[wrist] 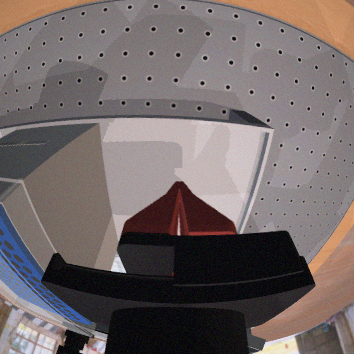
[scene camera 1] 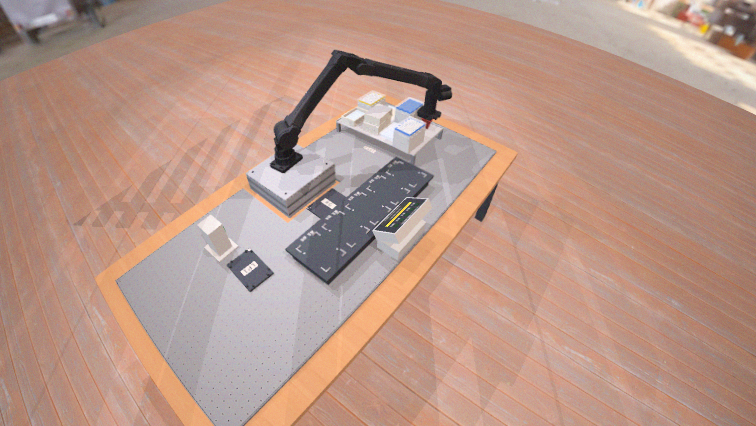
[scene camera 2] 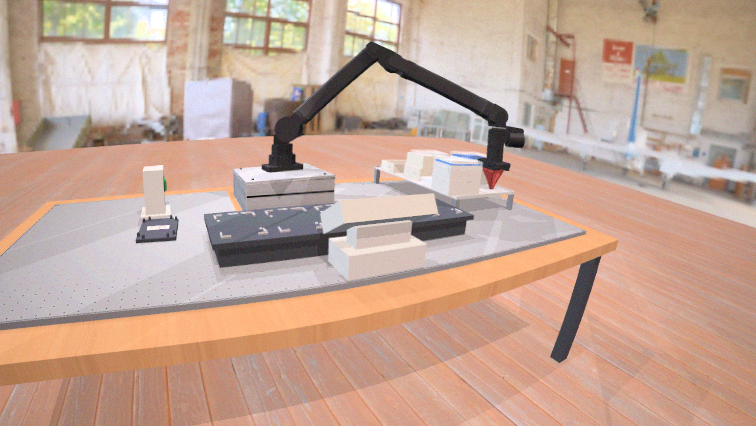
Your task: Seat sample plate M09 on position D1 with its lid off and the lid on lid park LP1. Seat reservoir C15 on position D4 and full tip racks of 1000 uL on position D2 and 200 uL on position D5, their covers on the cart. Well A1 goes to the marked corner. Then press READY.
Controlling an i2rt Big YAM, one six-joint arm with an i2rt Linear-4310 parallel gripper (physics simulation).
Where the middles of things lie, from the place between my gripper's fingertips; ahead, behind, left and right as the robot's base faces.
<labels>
Right now the cart shelf (wrist: 142, 160) is 160 mm behind my hand and 80 mm to the right of it. Round my hand: LP1 pad (scene camera 1: 248, 267) (120 mm behind, 1030 mm to the right, 50 mm below).
</labels>
